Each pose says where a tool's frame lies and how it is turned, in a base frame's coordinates. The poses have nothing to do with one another.
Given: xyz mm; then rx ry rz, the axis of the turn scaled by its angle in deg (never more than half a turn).
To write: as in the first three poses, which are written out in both.
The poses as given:
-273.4, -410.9, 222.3, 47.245, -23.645, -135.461
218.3, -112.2, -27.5, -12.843, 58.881, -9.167
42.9, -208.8, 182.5, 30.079, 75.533, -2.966
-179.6, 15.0, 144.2, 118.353, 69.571, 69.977
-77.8, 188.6, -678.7, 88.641, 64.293, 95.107
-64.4, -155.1, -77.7, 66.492, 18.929, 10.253
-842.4, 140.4, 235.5, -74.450, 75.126, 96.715
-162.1, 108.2, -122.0, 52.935, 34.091, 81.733
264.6, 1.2, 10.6, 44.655, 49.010, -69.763
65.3, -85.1, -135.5, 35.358, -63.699, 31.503
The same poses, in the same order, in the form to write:
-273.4, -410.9, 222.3, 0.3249, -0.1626, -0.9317, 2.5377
218.3, -112.2, -27.5, -0.2107, 0.9659, -0.1504, 1.0639
42.9, -208.8, 182.5, 0.3697, 0.9284, -0.0365, 1.4199
-179.6, 15.0, 144.2, 0.7681, 0.4515, 0.4541, 2.6894
-77.8, 188.6, -678.7, 0.6112, 0.4433, 0.6557, 2.5314
-64.4, -155.1, -77.7, 0.9514, 0.2708, 0.1467, 1.2198
-842.4, 140.4, 235.5, -0.5195, 0.5242, 0.6748, 2.5014
-162.1, 108.2, -122.0, 0.5131, 0.3304, 0.7922, 1.8007
264.6, 1.2, 10.6, 0.4640, 0.5092, -0.7249, 1.6798
65.3, -85.1, -135.5, 0.4455, -0.8025, 0.3969, 1.3853

